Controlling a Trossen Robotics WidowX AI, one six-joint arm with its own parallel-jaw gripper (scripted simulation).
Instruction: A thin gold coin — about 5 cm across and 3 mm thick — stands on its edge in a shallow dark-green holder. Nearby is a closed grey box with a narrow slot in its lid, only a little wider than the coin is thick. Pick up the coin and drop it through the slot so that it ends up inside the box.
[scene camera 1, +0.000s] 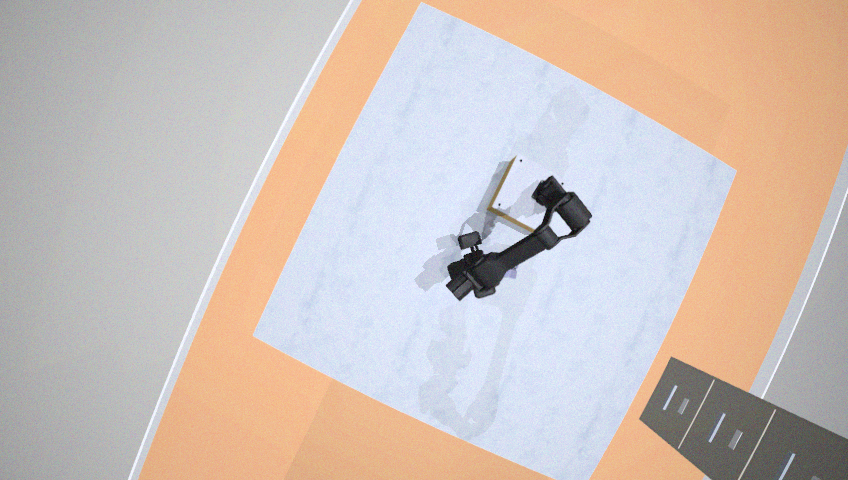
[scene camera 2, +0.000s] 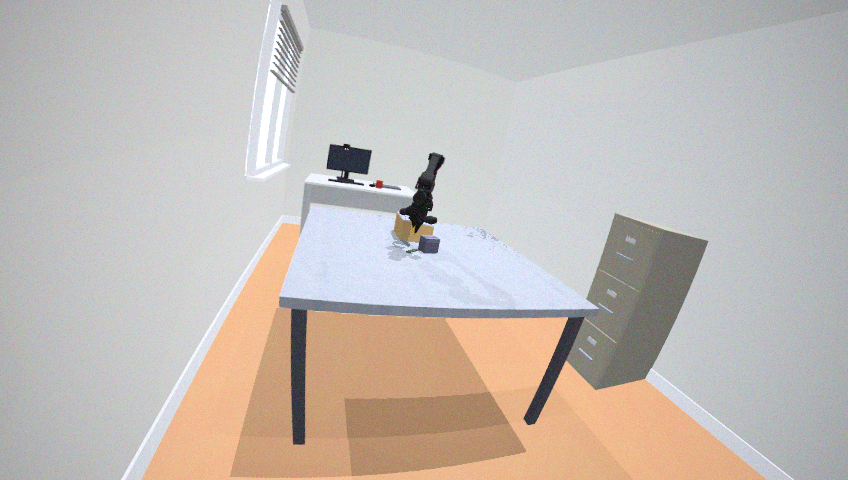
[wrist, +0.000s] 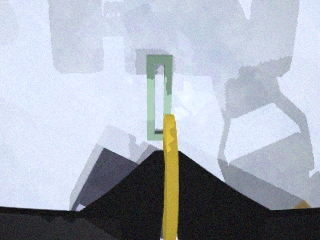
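Note:
My gripper (scene camera 1: 473, 262) holds a thin gold coin. My gripper also in the wrist view (wrist: 166, 160).

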